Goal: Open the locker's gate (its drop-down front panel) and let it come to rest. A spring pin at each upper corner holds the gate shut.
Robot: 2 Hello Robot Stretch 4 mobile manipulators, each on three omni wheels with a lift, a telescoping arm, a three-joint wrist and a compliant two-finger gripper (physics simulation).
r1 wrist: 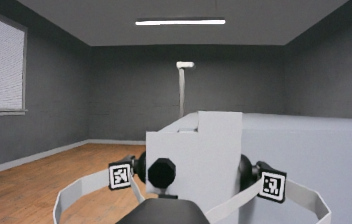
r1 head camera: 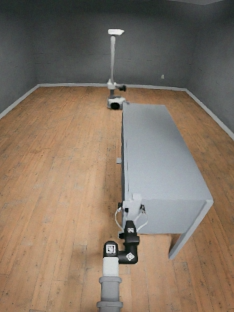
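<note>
The grey locker stretches away from me. Its gate is on the long left side, seen nearly edge-on and apparently upright. A pale bracket stands at the locker's near left corner. A black pin knob sits before its left part in the wrist view. The r1 gripper is open wide, with one fingertip at each side of the bracket and the knob between them. The r2 gripper is a small dark shape at the far end; its fingers cannot be made out. The far pin does not show clearly.
The r2 robot stands beyond the locker's far left end. A small grey tab juts from the locker's left side. A locker leg stands at the near right. Grey walls enclose the wooden floor.
</note>
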